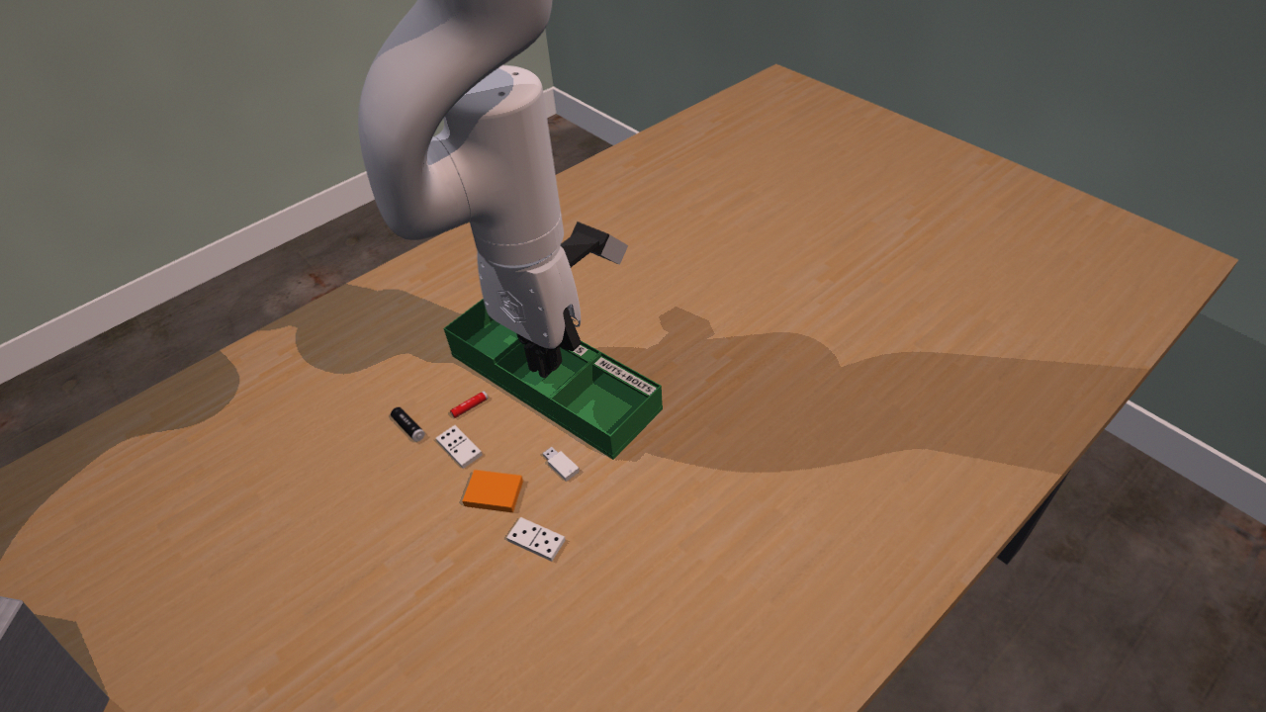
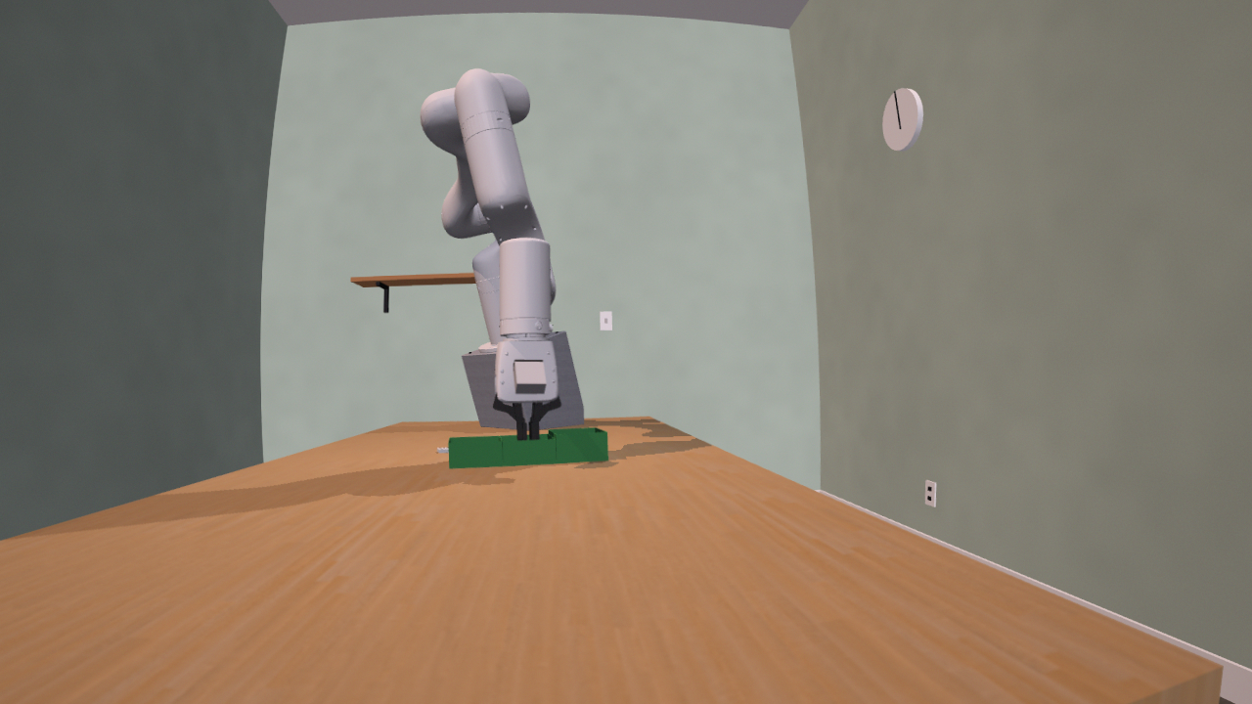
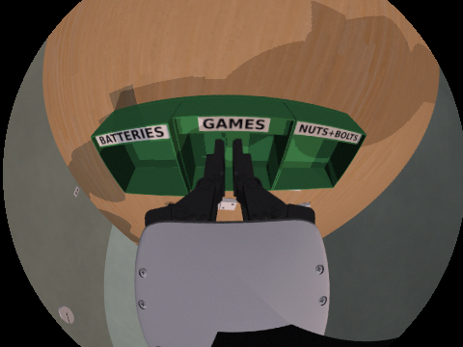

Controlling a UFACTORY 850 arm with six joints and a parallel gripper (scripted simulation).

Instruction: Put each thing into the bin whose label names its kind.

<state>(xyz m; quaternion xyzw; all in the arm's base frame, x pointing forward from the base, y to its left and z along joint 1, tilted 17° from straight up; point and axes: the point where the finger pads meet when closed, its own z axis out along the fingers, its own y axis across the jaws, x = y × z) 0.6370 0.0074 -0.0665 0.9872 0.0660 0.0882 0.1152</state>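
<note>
Now: hand 2 cm above the green bin row. Also, from my hand: orange flat block (14 cm behind, 7 cm to the right, 4 cm below); then red battery (8 cm behind, 4 cm to the left, 4 cm below); then white USB stick (7 cm behind, 9 cm to the right, 4 cm below).
</note>
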